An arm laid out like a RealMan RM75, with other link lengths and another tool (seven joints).
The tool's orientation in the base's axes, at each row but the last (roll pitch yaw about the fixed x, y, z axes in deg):
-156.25, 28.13, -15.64
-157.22, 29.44, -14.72
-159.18, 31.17, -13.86
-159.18, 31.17, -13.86
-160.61, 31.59, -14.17
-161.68, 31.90, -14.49
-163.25, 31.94, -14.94
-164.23, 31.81, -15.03
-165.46, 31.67, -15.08
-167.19, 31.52, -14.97
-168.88, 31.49, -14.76
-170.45, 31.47, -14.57
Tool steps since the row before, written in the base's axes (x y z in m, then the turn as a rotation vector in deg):
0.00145, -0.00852, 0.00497, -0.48, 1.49, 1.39
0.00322, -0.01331, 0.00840, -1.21, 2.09, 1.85
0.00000, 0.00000, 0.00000, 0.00, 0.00, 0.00
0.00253, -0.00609, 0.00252, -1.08, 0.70, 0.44
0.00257, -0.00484, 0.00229, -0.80, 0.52, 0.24
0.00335, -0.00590, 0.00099, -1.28, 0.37, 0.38
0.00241, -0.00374, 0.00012, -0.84, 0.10, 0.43
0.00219, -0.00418, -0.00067, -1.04, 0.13, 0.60
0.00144, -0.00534, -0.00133, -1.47, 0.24, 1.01
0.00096, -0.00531, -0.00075, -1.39, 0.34, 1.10
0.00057, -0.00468, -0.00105, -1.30, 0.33, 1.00
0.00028, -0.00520, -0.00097, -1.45, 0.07, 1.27
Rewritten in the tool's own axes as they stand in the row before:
0.00091, 0.00469, -0.00875, -1.42, -1.52, -0.22
0.00153, 0.00705, -0.01436, -2.39, -1.88, -0.05
0.00000, 0.00000, 0.00000, 0.00, 0.00, 0.00
0.00205, 0.00347, -0.00580, -1.27, -0.30, 0.39
0.00193, 0.00255, -0.00501, -0.89, -0.20, 0.36
0.00348, 0.00358, -0.00470, -1.33, 0.08, 0.37
0.00273, 0.00233, -0.00263, -0.94, 0.14, 0.04
0.00307, 0.00303, -0.00202, -1.20, 0.15, 0.00
0.00306, 0.00455, -0.00152, -1.79, 0.13, -0.12
0.00235, 0.00464, -0.00163, -1.79, -0.01, -0.19
0.00204, 0.00430, -0.00086, -1.67, -0.02, -0.15
0.00185, 0.00489, -0.00082, -1.87, 0.24, -0.39

